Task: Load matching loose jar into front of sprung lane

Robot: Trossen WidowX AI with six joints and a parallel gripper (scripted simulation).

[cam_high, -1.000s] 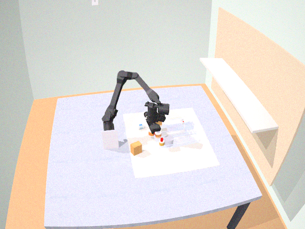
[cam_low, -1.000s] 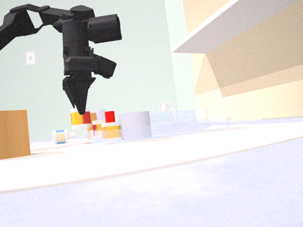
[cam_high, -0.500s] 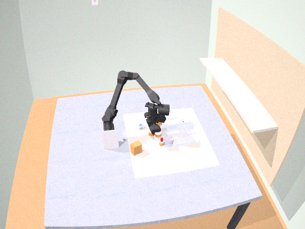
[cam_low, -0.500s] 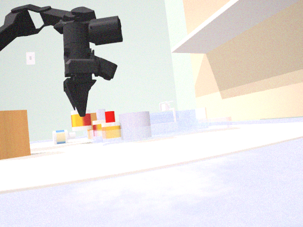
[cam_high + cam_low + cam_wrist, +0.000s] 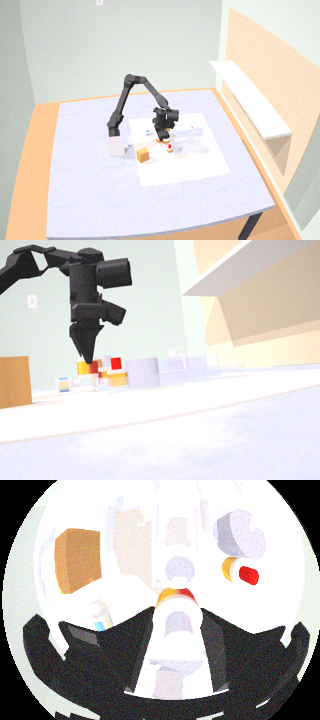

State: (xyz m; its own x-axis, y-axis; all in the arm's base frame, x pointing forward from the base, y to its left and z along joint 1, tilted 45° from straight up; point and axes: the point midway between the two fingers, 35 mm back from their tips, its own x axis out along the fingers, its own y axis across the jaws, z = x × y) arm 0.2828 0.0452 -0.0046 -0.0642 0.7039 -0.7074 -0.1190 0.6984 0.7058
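Right now my gripper tip is 10 cm short of the grey cylinder, 7 cm to the left of it and 3 cm above it. From my gripper tip the other things lie so: see-through sprung lane: 19 cm ahead, 5 cm to the left, 4 cm below; wall shelf: 55 cm ahead, 1 cm to the left, 31 cm above.
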